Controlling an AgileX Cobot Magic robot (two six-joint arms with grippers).
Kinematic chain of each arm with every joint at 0, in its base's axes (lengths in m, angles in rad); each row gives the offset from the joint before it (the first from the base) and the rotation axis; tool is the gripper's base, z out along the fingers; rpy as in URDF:
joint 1: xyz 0 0 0.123 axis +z
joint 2: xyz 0 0 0 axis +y
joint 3: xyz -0.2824 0 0.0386 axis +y
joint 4: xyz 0.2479 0 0.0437 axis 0.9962 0 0.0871
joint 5: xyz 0 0 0 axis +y
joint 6: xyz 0.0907 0 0.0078 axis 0.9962 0 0.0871
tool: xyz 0 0 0 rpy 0 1.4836 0
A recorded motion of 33 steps. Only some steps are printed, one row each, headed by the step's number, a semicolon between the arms.
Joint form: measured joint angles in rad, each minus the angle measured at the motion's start. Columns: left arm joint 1, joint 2, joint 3, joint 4, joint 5, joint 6; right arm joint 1, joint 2, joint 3, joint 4, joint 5, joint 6.
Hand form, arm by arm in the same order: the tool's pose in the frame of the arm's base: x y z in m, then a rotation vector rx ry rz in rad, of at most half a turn. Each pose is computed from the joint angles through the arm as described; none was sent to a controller.
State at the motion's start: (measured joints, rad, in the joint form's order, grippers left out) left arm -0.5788 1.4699 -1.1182 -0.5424 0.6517 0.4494; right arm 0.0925 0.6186 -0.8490 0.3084 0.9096 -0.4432
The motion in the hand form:
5: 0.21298 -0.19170 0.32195 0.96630 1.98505 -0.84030; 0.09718 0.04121 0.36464 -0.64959 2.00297 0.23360
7: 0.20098 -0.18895 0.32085 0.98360 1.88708 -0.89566; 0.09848 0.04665 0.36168 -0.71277 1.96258 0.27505
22: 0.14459 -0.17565 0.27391 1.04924 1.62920 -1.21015; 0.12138 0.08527 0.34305 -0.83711 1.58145 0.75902
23: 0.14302 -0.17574 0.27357 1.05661 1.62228 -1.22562; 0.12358 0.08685 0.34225 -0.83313 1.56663 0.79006
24: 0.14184 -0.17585 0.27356 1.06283 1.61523 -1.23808; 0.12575 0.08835 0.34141 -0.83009 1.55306 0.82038
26: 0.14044 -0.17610 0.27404 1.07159 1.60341 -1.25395; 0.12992 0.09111 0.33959 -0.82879 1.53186 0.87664
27: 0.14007 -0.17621 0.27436 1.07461 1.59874 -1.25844; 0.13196 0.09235 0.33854 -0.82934 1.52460 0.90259
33: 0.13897 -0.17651 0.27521 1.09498 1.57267 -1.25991; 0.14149 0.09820 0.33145 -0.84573 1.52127 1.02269
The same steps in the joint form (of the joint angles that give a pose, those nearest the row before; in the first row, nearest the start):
5: 0.0000 -0.1447 0.1242 -0.4635 -0.0443 0.5219; 0.0098 0.0076 0.0288 0.1431 -0.0126 -0.1825
7: -0.0002 -0.1864 0.1912 -0.6504 -0.0473 0.7251; 0.0140 0.0131 0.0476 0.2253 -0.0235 -0.2771
22: -0.0036 -0.2787 0.5468 -1.2490 0.2042 1.3771; 0.0326 0.1441 0.2160 1.0942 -0.0259 -1.0206
23: -0.0038 -0.2785 0.5503 -1.2490 0.2198 1.3785; 0.0328 0.1592 0.2214 1.1362 -0.0113 -1.0503
24: -0.0038 -0.2783 0.5524 -1.2490 0.2330 1.3800; 0.0329 0.1746 0.2262 1.1742 0.0049 -1.0772
26: -0.0038 -0.2779 0.5533 -1.2490 0.2505 1.3826; 0.0332 0.2056 0.2328 1.2339 0.0406 -1.1201
27: -0.0038 -0.2778 0.5530 -1.2491 0.2560 1.3839; 0.0333 0.2210 0.2352 1.2566 0.0585 -1.1363
33: -0.0037 -0.2775 0.5524 -1.2490 0.2719 1.4051; 0.0368 0.2983 0.2391 1.3122 0.1450 -1.1726

